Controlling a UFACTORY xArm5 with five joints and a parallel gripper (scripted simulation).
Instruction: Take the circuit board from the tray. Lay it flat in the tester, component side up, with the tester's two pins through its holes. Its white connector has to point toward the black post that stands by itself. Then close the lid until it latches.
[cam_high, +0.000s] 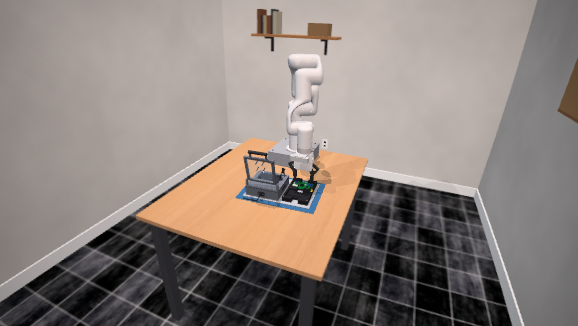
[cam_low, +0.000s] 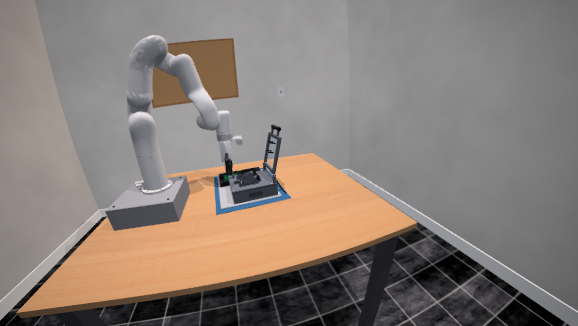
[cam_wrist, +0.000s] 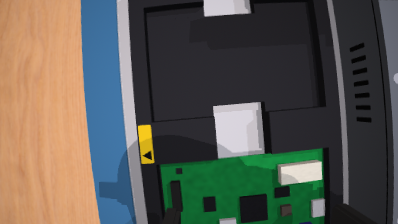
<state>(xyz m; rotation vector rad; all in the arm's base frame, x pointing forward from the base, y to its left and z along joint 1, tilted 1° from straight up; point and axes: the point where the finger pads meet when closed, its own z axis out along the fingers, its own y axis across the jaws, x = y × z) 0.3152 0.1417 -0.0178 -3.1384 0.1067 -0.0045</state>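
The green circuit board is 4 cm below my hand. From my hand the other things lie so: clear-windowed lid 19 cm ahead, 16 cm to the right, 12 cm above; tester 10 cm ahead, 13 cm to the right, 5 cm above.
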